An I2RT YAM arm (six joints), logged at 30 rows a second.
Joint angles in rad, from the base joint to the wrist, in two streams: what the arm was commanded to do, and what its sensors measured. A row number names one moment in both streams.
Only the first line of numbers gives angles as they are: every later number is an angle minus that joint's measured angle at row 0.
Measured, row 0: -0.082 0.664 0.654 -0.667 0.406 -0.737
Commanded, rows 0 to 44: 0.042 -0.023 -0.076 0.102 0.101 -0.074; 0.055 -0.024 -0.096 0.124 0.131 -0.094; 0.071 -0.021 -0.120 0.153 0.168 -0.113; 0.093 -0.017 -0.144 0.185 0.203 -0.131; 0.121 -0.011 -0.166 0.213 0.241 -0.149; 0.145 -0.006 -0.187 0.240 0.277 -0.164; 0.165 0.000 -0.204 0.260 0.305 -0.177; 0.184 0.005 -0.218 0.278 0.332 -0.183; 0.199 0.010 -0.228 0.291 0.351 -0.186; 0.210 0.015 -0.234 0.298 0.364 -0.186; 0.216 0.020 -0.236 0.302 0.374 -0.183; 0.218 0.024 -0.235 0.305 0.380 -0.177; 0.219 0.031 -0.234 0.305 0.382 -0.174; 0.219 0.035 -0.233 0.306 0.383 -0.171; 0.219 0.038 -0.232 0.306 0.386 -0.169; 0.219 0.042 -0.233 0.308 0.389 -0.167; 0.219 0.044 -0.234 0.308 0.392 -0.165; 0.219 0.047 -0.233 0.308 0.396 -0.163; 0.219 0.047 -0.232 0.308 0.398 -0.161; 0.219 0.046 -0.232 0.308 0.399 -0.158; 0.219 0.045 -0.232 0.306 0.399 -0.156; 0.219 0.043 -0.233 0.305 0.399 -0.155; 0.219 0.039 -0.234 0.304 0.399 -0.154; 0.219 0.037 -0.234 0.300 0.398 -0.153; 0.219 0.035 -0.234 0.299 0.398 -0.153; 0.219 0.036 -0.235 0.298 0.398 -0.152; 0.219 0.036 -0.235 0.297 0.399 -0.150; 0.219 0.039 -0.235 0.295 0.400 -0.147; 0.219 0.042 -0.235 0.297 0.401 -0.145; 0.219 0.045 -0.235 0.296 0.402 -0.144; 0.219 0.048 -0.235 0.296 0.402 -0.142; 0.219 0.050 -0.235 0.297 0.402 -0.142; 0.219 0.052 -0.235 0.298 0.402 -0.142; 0.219 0.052 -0.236 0.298 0.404 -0.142; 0.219 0.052 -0.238 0.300 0.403 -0.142; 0.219 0.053 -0.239 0.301 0.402 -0.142; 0.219 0.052 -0.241 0.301 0.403 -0.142; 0.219 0.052 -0.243 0.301 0.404 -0.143; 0.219 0.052 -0.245 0.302 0.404 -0.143; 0.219 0.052 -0.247 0.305 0.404 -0.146; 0.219 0.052 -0.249 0.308 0.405 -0.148; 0.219 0.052 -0.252 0.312 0.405 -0.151; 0.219 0.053 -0.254 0.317 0.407 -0.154; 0.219 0.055 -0.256 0.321 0.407 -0.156; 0.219 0.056 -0.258 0.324 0.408 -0.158
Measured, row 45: 0.213 0.053 -0.249 0.272 0.373 -0.165
